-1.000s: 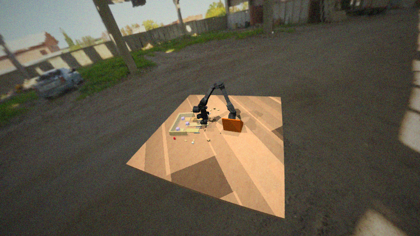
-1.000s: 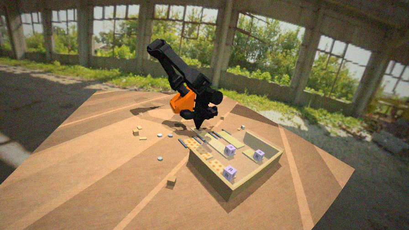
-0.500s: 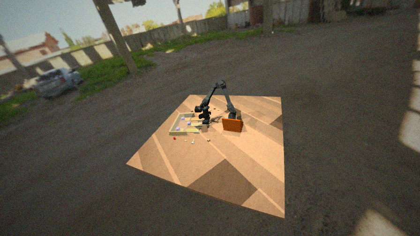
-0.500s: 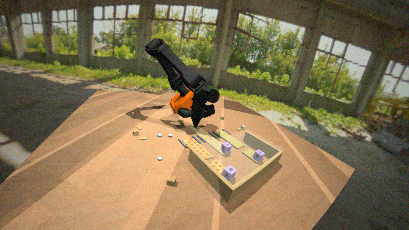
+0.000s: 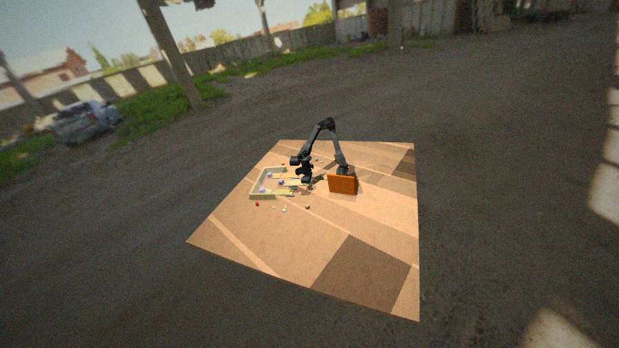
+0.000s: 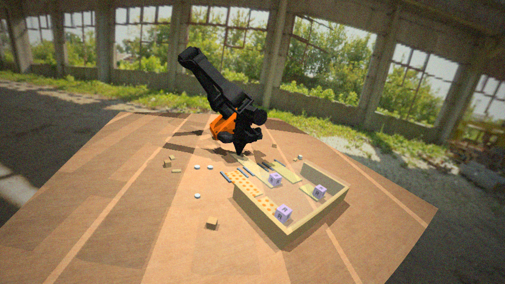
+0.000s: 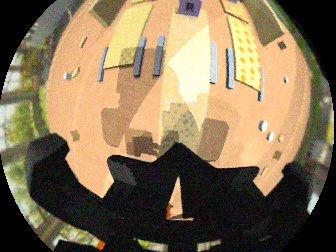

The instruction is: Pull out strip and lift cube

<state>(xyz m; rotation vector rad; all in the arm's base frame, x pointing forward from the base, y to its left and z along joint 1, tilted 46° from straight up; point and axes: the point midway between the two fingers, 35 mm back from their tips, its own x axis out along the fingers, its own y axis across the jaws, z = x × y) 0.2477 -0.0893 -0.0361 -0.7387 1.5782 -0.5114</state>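
My gripper tip is now 100 mm short of the strip and 20 mm to the right of it.
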